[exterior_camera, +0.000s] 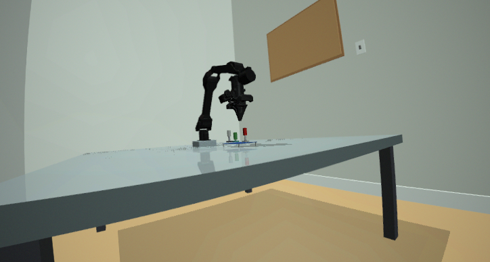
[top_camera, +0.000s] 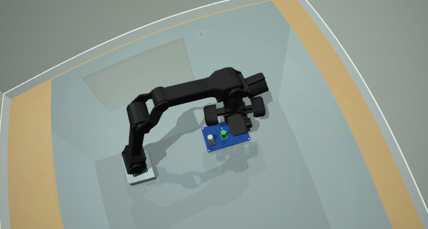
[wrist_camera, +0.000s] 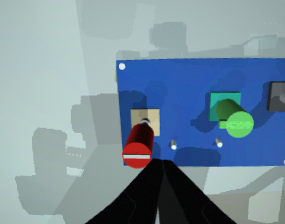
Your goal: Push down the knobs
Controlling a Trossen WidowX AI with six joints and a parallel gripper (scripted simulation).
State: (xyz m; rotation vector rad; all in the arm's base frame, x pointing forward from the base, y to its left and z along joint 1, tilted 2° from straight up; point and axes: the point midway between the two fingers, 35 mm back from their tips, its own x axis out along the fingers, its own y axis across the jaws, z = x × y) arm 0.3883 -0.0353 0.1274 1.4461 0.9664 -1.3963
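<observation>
Now: gripper tip 50 mm above the red knob, 20 mm short of it and 10 mm to the right of it. From my gripper tip the other things lie so: green knob (70 mm below, 50 mm behind, 10 mm to the left).
</observation>
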